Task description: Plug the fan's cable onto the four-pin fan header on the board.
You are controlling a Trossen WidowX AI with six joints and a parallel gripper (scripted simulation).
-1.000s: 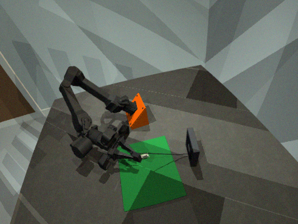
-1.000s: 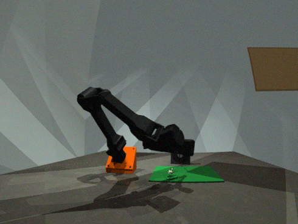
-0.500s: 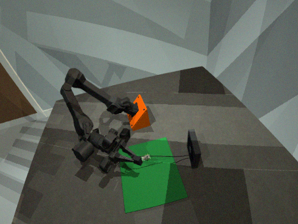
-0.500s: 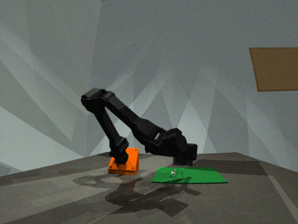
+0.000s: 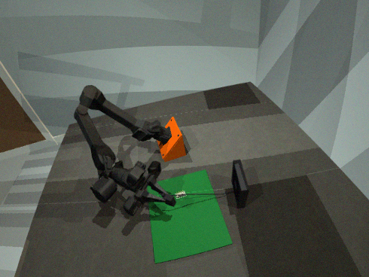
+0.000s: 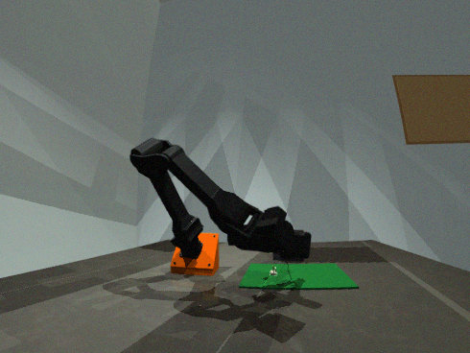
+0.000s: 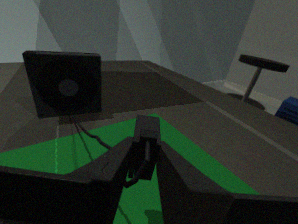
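The green board lies 120 mm below my gripper tip and 40 mm to the left of it. Round my gripper tip: black fan (230 mm to the left, 40 mm below, 10 mm behind); plug (10 mm below).
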